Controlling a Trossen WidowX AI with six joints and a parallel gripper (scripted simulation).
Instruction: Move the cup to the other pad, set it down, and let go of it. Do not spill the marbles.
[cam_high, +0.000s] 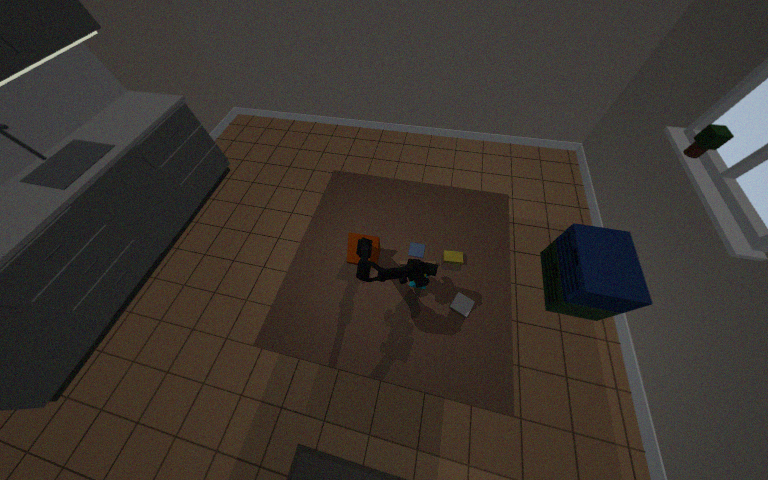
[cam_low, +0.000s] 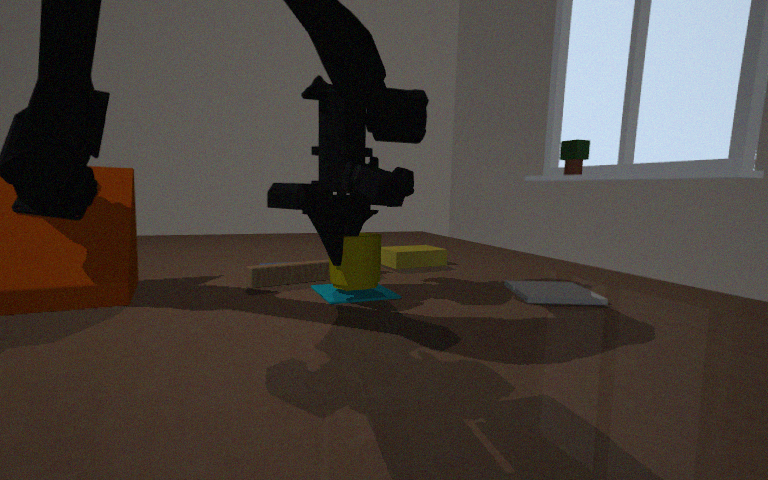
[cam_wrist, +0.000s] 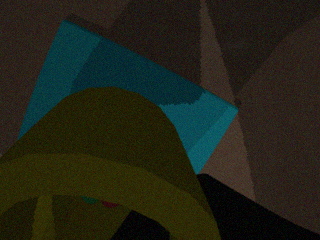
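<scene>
My gripper tip is now 2 cm short of the yellow-green cup and 2 cm to the right of it. From my gripper tip the other things lie so: cyan pad: 2 cm ahead, 2 cm to the left, 5 cm below; low wooden bar: 1 cm behind, 11 cm to the left, 4 cm below; blue pad: 4 cm behind, 21 cm to the left, 5 cm below.
</scene>
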